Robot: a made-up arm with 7 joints.
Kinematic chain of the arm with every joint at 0, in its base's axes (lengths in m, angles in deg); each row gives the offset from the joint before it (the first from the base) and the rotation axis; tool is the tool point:
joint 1: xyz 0 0 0.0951 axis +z
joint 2: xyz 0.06 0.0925 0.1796 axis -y
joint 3: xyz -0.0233 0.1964 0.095 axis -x
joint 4: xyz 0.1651 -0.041 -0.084 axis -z
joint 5: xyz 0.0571 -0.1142 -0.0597 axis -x
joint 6: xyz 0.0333 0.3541 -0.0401 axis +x
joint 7: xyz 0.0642 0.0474 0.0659 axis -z
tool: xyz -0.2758 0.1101 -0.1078
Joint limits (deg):
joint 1: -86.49..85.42
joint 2: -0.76..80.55
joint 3: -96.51..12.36
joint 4: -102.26..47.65
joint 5: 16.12..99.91
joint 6: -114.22..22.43
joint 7: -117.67..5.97
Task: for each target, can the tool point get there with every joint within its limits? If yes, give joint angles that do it. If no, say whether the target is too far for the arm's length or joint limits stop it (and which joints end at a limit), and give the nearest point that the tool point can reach.
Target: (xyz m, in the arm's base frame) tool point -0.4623 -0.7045 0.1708
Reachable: no: joint limits stop it (at a limit: joint 1, joint 3, joint 5, joint 7) | nearest point -0.2021 -0.5467 0.1947 | short by 0.305 m
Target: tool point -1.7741 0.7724 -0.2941
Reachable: no: too far | nearest point -0.9230 0.4474 0.0816 | short by 0.985 m
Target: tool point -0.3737 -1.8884 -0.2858
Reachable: no: too far | nearest point 0.0435 -0.7098 0.0722 | short by 1.301 m
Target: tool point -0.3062 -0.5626 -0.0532
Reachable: no: joint limits stop it (at a limit: joint 1, joint 3, joint 5, joint 7) | nearest point -0.1902 -0.4911 -0.0095 | short by 0.143 m
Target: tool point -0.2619 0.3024 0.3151
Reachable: yes | joints 50.31 52.95 -13.21 -61.63 25.61 -66.31 -93.41
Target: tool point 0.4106 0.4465 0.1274
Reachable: yes | joints -10.92 25.76 -58.56 -52.63 86.11 -35.35 -57.22
